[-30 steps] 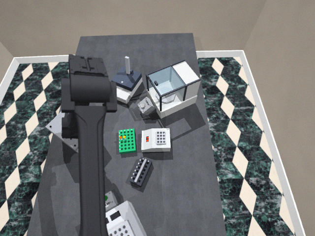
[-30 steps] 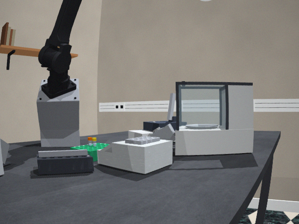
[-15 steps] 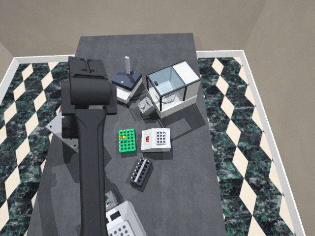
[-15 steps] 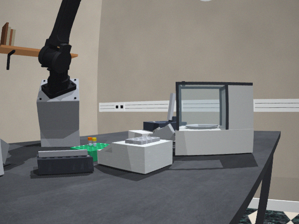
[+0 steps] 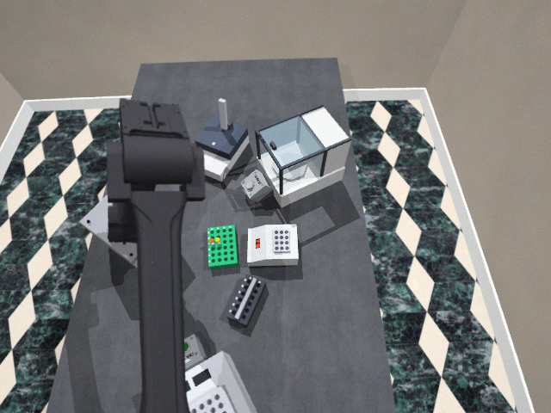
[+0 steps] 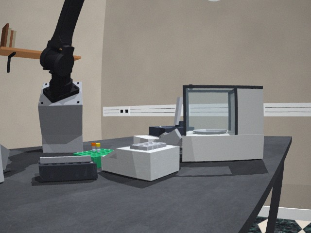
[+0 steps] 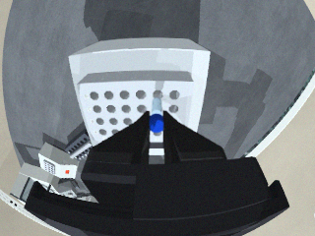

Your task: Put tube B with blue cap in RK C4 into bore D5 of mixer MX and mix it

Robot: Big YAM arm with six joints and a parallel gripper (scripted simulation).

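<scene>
My gripper is now 2 cm above the tube B. From my hand the other things lie so: green rack RK 4 cm ahead, 48 cm to the left, 20 cm below; dark magnet block 10 cm ahead, 31 cm to the left, 20 cm below; green start key 6 cm behind, 19 cm to the left, 15 cm below.
</scene>
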